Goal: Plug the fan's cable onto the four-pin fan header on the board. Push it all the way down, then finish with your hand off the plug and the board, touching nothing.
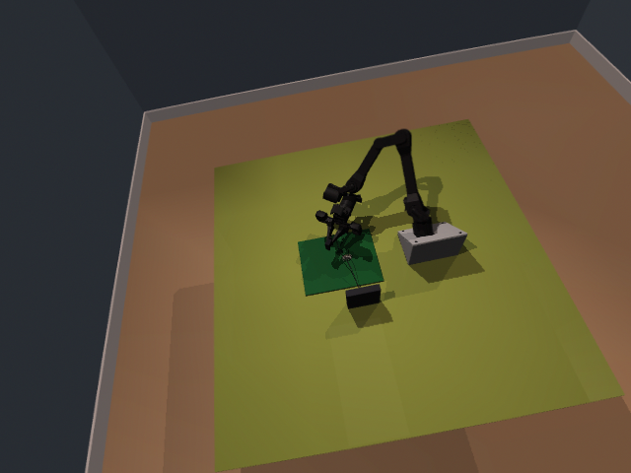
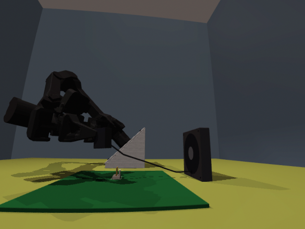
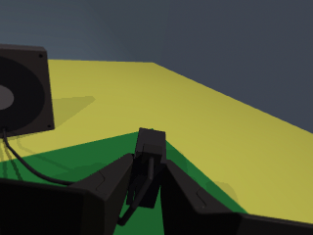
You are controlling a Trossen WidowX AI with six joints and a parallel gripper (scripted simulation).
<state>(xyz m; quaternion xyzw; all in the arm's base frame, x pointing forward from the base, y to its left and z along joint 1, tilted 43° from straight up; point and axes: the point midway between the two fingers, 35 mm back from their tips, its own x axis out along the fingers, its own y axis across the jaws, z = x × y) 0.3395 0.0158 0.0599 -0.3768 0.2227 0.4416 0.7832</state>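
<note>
My gripper tip is 3 cm past the green board, 3 cm to the right of it and 11 cm above it. Also, from my gripper tip: black fan: 10 cm behind, 21 cm to the left, 4 cm below; white four-pin header: 6 cm behind, 2 cm to the left, 10 cm below; black plug: 1 cm to the left, 1 cm below.
</note>
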